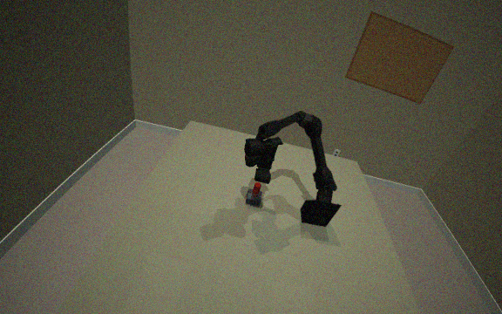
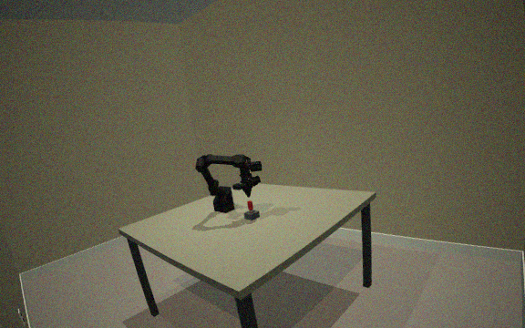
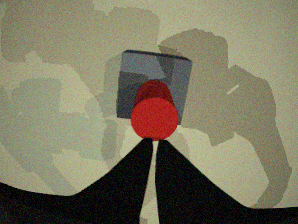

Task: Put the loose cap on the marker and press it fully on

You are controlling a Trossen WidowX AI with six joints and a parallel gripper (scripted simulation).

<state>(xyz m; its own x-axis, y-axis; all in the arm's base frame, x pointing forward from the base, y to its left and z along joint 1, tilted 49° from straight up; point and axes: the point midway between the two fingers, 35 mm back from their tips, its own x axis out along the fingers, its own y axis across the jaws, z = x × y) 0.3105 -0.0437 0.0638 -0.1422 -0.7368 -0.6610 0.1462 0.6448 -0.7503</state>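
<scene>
Right now my gripper tip is 5 cm above the red cap. From my gripper tip the other things lie so: holder block (12 cm below); red marker (6 cm below).
</scene>
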